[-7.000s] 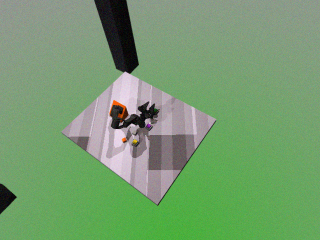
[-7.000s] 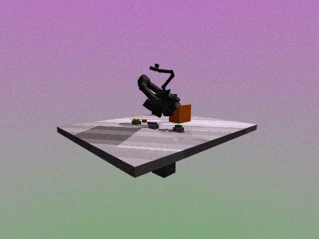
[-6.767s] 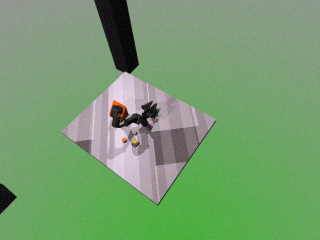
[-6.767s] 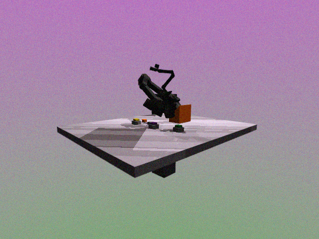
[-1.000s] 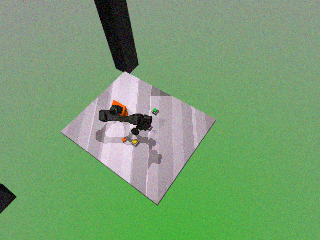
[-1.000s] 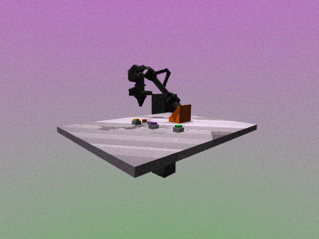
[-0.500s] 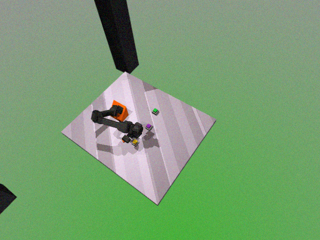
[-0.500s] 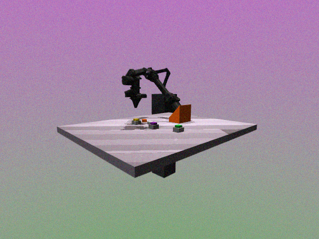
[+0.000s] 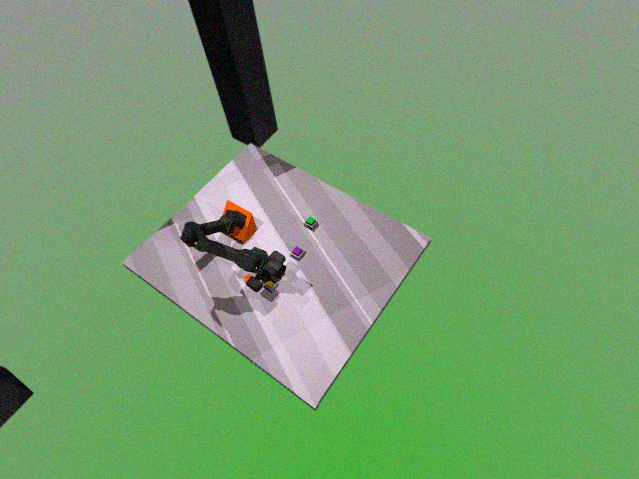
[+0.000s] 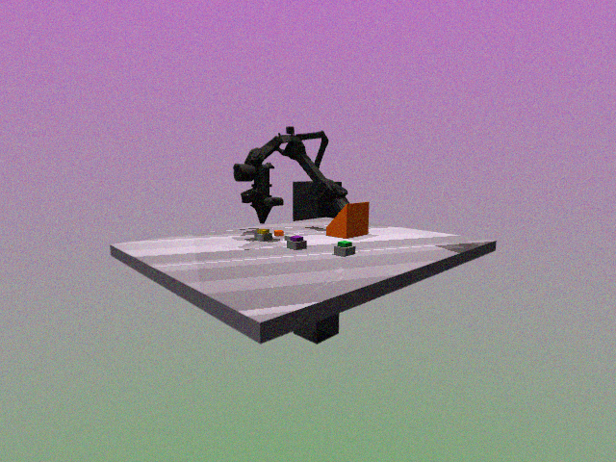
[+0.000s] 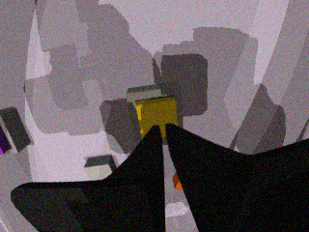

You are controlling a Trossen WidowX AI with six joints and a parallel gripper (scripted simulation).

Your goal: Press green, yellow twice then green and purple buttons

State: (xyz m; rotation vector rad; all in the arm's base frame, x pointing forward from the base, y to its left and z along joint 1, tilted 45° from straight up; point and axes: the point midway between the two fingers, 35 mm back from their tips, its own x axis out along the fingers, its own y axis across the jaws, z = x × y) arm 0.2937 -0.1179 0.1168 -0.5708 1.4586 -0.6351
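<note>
The yellow button lies 3 cm below my gripper tip. From my gripper tip the other things lie so: purple button: 19 cm to the left, 3 cm below; small orange block: 11 cm behind, 3 cm to the right, 5 cm below; green button: 4 cm behind, 36 cm to the left, 3 cm below.
</note>
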